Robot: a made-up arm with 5 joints. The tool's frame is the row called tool. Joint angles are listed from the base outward.
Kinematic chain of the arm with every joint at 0, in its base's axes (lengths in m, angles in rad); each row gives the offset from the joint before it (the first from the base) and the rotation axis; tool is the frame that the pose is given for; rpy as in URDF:
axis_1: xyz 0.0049 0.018 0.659 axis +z
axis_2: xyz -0.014 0.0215 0.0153 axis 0 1 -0.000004
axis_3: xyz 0.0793 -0.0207 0.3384 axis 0 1 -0.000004
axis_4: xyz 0.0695 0.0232 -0.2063 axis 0 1 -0.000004
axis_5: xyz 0.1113 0.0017 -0.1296 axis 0 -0.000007 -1
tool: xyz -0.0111 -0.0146 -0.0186 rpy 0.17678 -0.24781 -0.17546
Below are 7 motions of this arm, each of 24 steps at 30 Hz.
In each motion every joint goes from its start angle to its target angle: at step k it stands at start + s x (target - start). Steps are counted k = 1, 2, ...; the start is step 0. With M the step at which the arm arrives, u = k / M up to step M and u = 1 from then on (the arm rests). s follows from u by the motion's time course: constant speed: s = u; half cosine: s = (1 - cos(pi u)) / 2; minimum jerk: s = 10 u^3 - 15 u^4 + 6 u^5.
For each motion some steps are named. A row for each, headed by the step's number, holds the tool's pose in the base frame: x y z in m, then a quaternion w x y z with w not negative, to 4 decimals.
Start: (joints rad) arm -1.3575 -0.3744 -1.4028 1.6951 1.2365
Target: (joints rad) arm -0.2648 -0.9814 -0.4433 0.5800 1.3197
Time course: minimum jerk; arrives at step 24
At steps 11, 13, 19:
11: 0.1531 -0.1160 0.9763 0.3577 -0.0259 -0.3174 -0.8779
13: 0.1628 -0.0792 0.9688 0.4105 0.0223 -0.3692 -0.8334
19: 0.1517 0.0015 0.9447 0.5070 0.1650 -0.4565 -0.7123

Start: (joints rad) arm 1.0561 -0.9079 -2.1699 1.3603 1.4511
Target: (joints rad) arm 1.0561 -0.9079 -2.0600 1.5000 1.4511
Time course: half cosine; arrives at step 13
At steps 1, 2, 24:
1: -0.1017 -0.0995 1.2711 0.5374 0.7580 -0.2715 -0.2508
2: -0.1006 -0.0975 1.2699 0.5416 0.7549 -0.2712 -0.2515
24: -0.0785 -0.0584 1.2400 0.6307 0.6798 -0.2637 -0.2657

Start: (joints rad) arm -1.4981 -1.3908 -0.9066 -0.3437 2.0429
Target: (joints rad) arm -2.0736 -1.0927 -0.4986 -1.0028 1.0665
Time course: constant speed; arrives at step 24
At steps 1, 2, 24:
1: 0.0352 0.2558 1.1819 0.2053 -0.2628 0.9224 0.1950
2: 0.0408 0.2469 1.1821 0.2021 -0.2332 0.9316 0.1920
24: 0.0662 0.0705 1.1491 0.0946 0.4292 0.8870 0.1414

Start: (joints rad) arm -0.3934 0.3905 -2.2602 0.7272 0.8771
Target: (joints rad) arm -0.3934 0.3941 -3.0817 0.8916 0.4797
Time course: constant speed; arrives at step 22
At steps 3, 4, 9, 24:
3: 0.4947 -0.1594 1.1414 0.5420 0.1545 -0.6699 -0.4833
4: 0.4884 -0.1571 1.1524 0.5385 0.1541 -0.6816 -0.4710
9: 0.4520 -0.1438 1.2033 0.5168 0.1479 -0.7376 -0.4086
24: 0.3262 -0.0960 1.2976 0.4323 0.1013 -0.8613 -0.2471

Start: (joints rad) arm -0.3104 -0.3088 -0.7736 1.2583 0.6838
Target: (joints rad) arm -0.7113 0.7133 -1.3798 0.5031 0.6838
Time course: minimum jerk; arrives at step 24
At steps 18, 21, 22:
18: 0.4439 -0.3024 0.6606 0.7111 -0.0167 -0.2123 -0.6701
21: 0.4473 -0.3302 0.6333 0.6965 -0.0194 -0.2264 -0.6806
22: 0.4475 -0.3336 0.6298 0.6947 -0.0198 -0.2282 -0.6819

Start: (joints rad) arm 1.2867 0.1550 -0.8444 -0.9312 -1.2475
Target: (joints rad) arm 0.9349 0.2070 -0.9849 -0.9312 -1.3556
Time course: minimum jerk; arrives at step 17
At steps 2, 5, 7, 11, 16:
2: 0.1212 0.4462 1.0106 0.1585 0.1681 -0.6902 0.6857
5: 0.1429 0.4420 1.0139 0.1689 0.1448 -0.6982 0.6805
7: 0.1707 0.4348 1.0182 0.1821 0.1142 -0.7072 0.6735
11: 0.2332 0.4109 1.0280 0.2119 0.0416 -0.7230 0.6563
16: 0.2668 0.3930 1.0334 0.2282 -0.0004 -0.7285 0.6459

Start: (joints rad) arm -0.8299 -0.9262 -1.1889 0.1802 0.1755
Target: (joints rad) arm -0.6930 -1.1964 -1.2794 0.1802 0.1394
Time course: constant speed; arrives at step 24
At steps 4, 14, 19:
4: -0.0019 0.0442 1.2554 0.3690 -0.1956 -0.8881 -0.1917
14: -0.0610 0.0972 1.2576 0.3180 -0.1848 -0.9192 -0.1405
19: -0.0931 0.1213 1.2546 0.2907 -0.1786 -0.9328 -0.1161

